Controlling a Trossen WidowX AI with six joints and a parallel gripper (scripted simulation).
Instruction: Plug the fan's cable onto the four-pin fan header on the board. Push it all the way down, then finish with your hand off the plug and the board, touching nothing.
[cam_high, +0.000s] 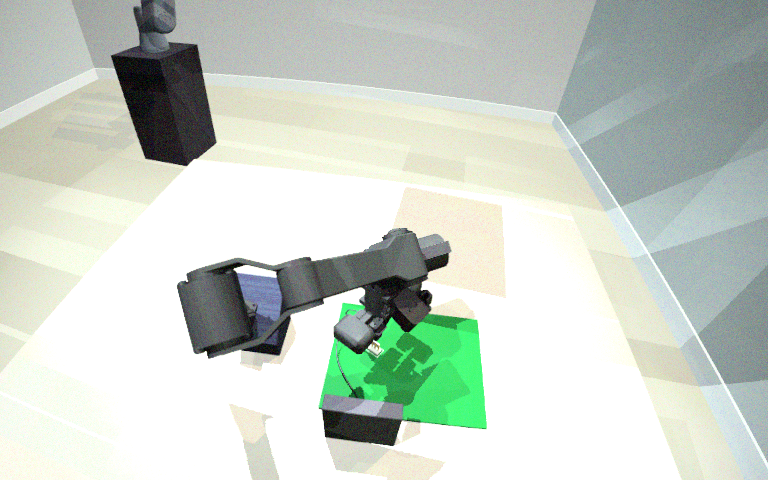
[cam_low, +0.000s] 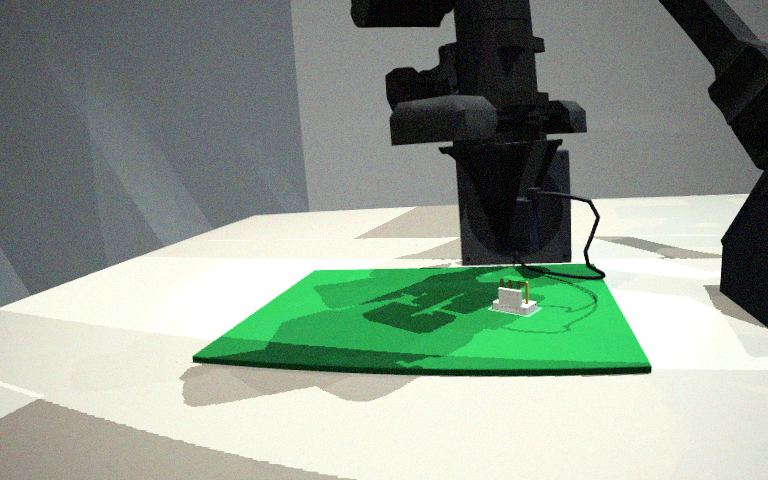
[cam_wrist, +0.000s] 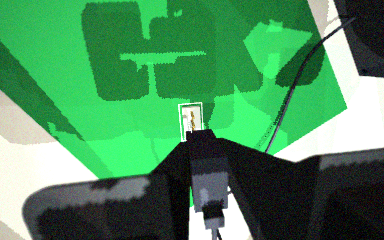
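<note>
My gripper tip is now 7 cm short of the green board and 8 cm above it. From my gripper tip the other things lie so: black plug 1 cm behind, 1 cm above; fan 1 cm ahead, 16 cm to the right.
</note>
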